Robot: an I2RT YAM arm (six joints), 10 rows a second.
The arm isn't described. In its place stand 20 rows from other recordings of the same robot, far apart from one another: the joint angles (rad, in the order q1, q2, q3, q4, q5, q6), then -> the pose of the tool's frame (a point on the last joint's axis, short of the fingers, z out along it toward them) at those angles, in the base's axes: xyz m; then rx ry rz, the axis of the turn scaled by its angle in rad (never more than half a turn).
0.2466, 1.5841, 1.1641, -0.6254, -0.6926, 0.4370 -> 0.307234 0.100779 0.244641 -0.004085 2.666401 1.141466
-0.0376, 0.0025, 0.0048, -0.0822, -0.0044, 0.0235 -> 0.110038 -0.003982 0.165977 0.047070 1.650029 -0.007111
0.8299, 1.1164, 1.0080, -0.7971, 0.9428, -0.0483 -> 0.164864 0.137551 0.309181 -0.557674 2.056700 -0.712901
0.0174, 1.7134, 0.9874, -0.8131, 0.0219, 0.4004 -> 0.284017 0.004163 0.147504 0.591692 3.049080 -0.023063
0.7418, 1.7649, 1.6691, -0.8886, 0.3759, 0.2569 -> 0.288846 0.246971 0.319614 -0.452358 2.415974 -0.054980
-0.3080, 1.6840, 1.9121, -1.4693, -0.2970, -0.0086 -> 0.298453 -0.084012 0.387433 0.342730 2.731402 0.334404
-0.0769, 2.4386, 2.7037, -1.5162, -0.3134, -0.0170 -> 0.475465 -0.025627 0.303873 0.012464 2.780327 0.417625
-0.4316, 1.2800, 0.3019, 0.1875, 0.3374, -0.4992 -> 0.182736 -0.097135 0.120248 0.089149 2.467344 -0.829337
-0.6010, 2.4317, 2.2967, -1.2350, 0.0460, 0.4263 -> 0.405624 -0.280083 0.204682 1.452575 2.560869 -0.093343
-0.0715, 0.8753, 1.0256, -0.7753, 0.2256, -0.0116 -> 0.171231 -0.020247 0.348594 0.192374 2.184377 -0.294299
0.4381, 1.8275, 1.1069, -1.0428, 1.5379, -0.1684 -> 0.283434 0.093487 0.178495 -0.858162 2.049985 -2.150394
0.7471, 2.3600, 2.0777, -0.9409, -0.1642, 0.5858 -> 0.360362 0.341697 0.186247 -0.277902 2.913525 0.506903
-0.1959, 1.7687, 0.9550, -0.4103, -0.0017, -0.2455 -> 0.314908 -0.062430 0.132409 -0.069873 2.800077 -0.105077
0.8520, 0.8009, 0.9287, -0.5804, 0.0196, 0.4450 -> 0.112566 0.127597 0.345860 -0.415172 2.076159 0.783591
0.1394, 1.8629, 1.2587, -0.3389, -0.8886, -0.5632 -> 0.380767 0.081329 0.198449 -1.083814 1.962399 0.879850
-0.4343, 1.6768, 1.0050, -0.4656, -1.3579, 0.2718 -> 0.297018 -0.099410 0.196510 0.377099 2.105350 1.656059
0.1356, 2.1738, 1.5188, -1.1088, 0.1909, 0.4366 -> 0.377096 0.044633 0.122350 -0.420862 -2.960091 0.356281
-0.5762, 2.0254, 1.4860, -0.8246, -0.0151, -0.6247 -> 0.335254 -0.217191 0.169072 -0.074054 2.957566 -0.155028
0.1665, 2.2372, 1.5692, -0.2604, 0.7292, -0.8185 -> 0.470330 0.054990 0.135861 -0.908581 2.369271 -1.178390
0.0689, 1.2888, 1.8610, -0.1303, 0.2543, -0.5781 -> 0.218155 0.006078 0.596560 -0.144251 1.154785 -0.594892
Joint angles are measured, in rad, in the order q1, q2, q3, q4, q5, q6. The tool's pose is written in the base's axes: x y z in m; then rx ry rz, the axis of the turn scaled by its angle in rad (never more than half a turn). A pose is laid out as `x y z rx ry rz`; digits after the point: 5 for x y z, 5 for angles.
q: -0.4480 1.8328 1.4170 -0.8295 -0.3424 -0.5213
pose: 0.33968 -0.14999 0.22253 -0.17487 2.68525 0.20572
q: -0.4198 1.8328 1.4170 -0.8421 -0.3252 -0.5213
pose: 0.34242 -0.14038 0.22192 -0.20758 2.70387 0.20252
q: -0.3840 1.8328 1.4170 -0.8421 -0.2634 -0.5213
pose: 0.34662 -0.13006 0.22131 -0.24540 2.73334 0.13757
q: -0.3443 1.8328 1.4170 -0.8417 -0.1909 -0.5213
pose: 0.35087 -0.11864 0.22077 -0.28735 2.76319 0.05742
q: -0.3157 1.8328 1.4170 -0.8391 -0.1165 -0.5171
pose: 0.35368 -0.11117 0.22047 -0.30802 2.78917 -0.03112
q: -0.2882 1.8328 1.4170 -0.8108 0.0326 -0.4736
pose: 0.35797 -0.10733 0.22127 -0.25357 2.81404 -0.22533
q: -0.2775 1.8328 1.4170 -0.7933 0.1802 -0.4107
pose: 0.35921 -0.10896 0.22245 -0.14182 2.82927 -0.41561
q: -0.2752 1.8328 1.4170 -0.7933 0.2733 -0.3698
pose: 0.35833 -0.11116 0.22315 -0.06289 2.83728 -0.53442
